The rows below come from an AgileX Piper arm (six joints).
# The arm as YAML. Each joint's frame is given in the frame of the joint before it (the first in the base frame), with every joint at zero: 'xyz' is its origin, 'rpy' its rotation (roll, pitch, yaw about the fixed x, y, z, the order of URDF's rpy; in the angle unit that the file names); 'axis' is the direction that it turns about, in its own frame. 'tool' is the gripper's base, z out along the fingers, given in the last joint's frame.
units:
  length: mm
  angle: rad
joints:
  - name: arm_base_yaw
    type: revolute
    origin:
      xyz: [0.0, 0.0, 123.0]
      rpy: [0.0, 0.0, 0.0]
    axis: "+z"
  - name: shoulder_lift
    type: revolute
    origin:
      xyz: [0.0, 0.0, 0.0]
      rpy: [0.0, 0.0, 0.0]
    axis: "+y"
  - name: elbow
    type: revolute
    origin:
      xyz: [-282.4, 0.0, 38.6]
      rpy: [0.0, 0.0, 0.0]
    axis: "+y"
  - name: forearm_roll
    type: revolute
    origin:
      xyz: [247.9, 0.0, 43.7]
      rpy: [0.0, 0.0, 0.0]
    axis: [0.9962, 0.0, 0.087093]
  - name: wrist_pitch
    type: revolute
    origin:
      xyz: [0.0, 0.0, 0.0]
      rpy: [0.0, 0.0, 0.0]
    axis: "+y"
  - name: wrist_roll
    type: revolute
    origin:
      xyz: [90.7, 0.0, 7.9]
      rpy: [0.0, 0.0, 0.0]
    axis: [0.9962, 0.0, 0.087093]
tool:
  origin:
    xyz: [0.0, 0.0, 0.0]
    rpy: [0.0, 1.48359, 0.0]
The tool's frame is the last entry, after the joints.
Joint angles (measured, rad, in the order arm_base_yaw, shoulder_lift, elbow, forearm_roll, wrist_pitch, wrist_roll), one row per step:
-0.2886 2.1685 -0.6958 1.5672 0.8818 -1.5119
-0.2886 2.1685 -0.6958 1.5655 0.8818 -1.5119
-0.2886 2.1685 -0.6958 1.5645 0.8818 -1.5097
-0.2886 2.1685 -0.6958 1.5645 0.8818 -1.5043
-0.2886 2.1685 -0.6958 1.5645 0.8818 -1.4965
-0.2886 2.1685 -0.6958 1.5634 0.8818 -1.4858
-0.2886 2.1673 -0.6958 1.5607 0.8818 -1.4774
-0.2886 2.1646 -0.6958 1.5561 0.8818 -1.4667
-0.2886 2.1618 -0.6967 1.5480 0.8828 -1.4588
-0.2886 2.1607 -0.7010 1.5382 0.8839 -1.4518
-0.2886 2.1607 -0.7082 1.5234 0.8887 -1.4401
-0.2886 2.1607 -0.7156 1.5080 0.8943 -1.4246
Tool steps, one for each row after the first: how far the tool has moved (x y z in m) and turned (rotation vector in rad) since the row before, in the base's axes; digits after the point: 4 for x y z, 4 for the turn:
-0.0001 0.0000 0.0000 -0.0003 0.0001 0.0017
-0.0001 0.0000 0.0000 0.0005 0.0016 -0.0004
0.0000 0.0000 0.0000 0.0018 0.0038 -0.0034
0.0000 0.0000 0.0000 0.0026 0.0055 -0.0049
-0.0001 0.0000 0.0000 0.0033 0.0076 -0.0056
-0.0001 0.0000 0.0003 0.0019 0.0049 -0.0026
-0.0001 0.0000 0.0007 0.0019 0.0052 -0.0022
0.0000 0.0001 0.0008 0.0010 0.0022 0.0032
0.0007 -0.0002 0.0006 -0.0001 0.0001 0.0054
0.0011 -0.0001 0.0007 0.0033 0.0012 0.0081
0.0011 0.0000 0.0008 0.0049 0.0037 0.0066

